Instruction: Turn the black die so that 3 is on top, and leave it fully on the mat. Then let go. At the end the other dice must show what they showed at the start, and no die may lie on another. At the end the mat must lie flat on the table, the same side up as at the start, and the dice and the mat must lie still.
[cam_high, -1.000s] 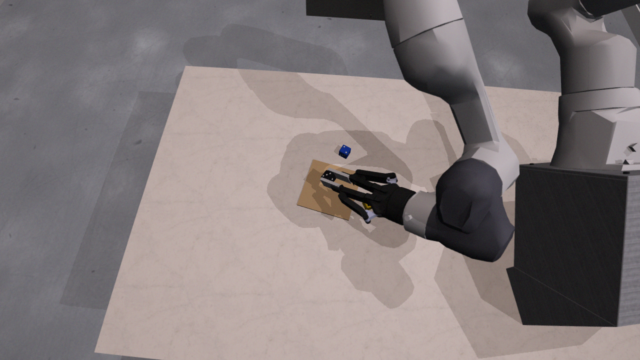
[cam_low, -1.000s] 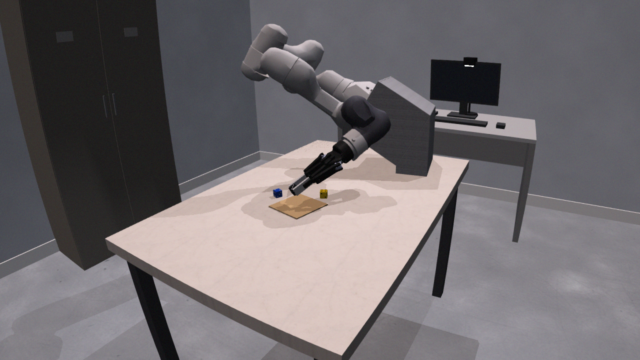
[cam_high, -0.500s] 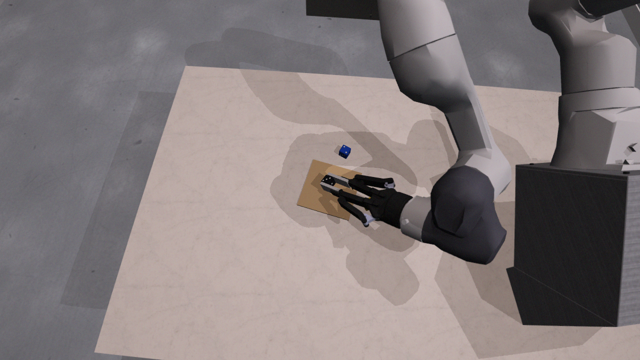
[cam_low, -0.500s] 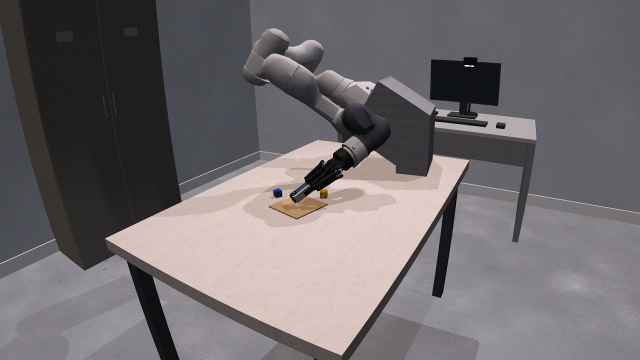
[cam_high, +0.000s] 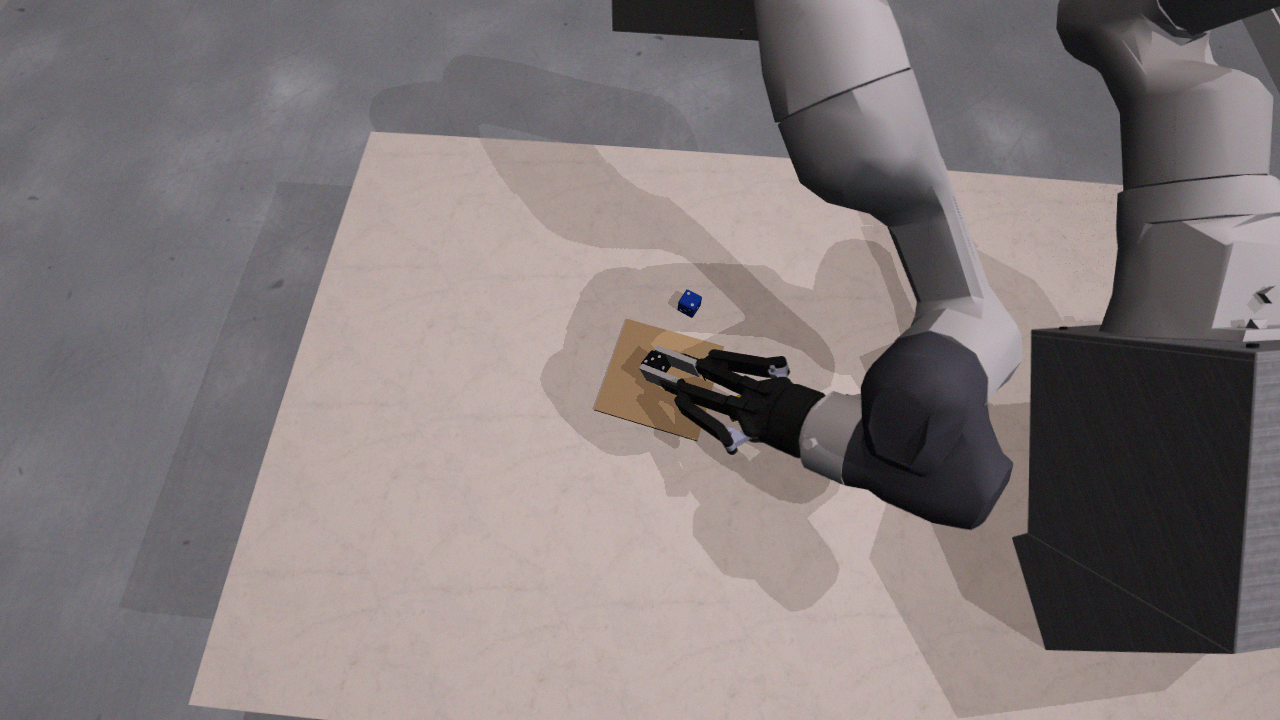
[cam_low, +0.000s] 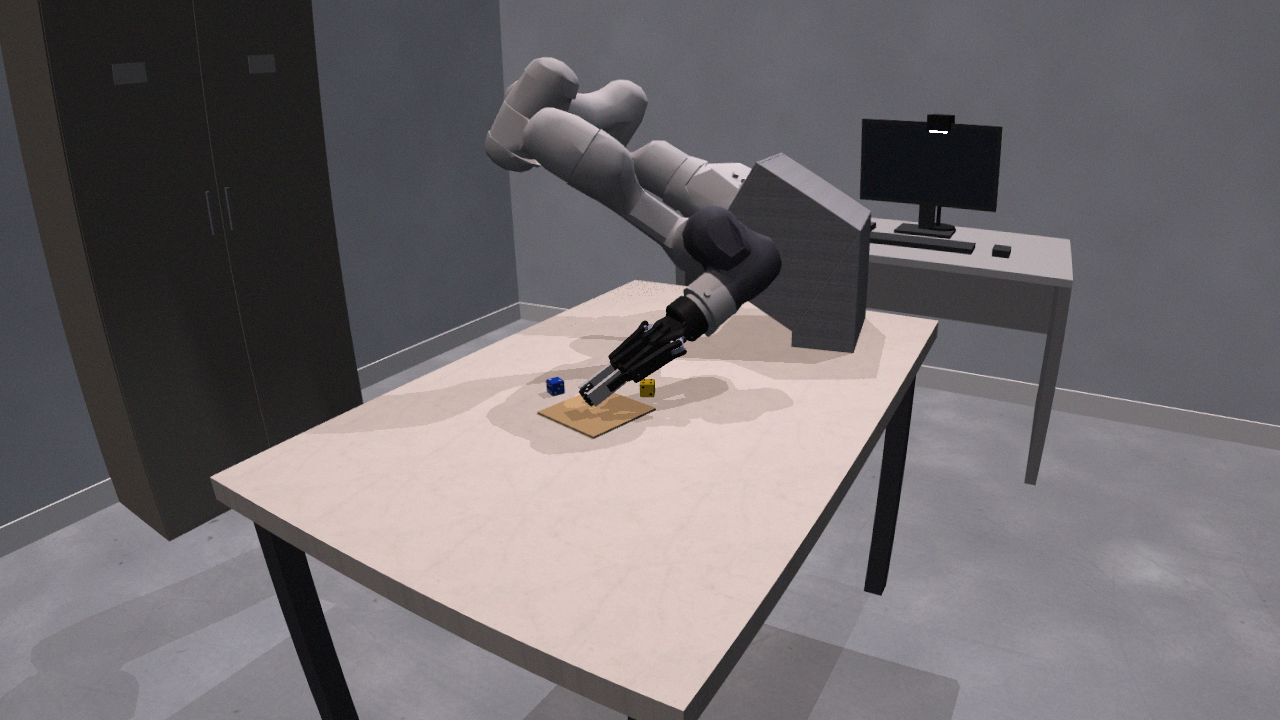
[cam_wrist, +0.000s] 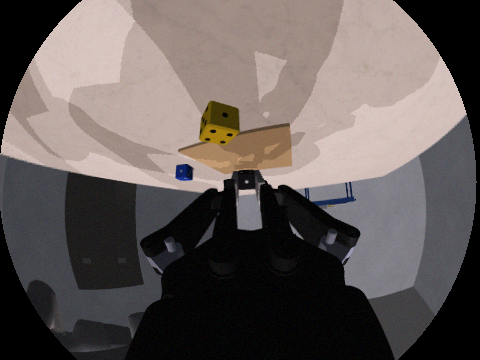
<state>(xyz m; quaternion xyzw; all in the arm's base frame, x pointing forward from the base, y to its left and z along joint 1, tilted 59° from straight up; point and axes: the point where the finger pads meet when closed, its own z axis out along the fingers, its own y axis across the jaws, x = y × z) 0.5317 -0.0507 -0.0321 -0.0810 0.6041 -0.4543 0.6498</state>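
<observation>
My hand is 20 mm short of the black die, 10 mm to the left of it and 10 mm above it. Also, from my hand: tan mat: 10 mm ahead, 10 mm to the right, 50 mm below; then blue die: 20 mm behind, 120 mm to the right, 30 mm below; then yellow die: 90 mm behind, 30 mm to the left, 30 mm below.
</observation>
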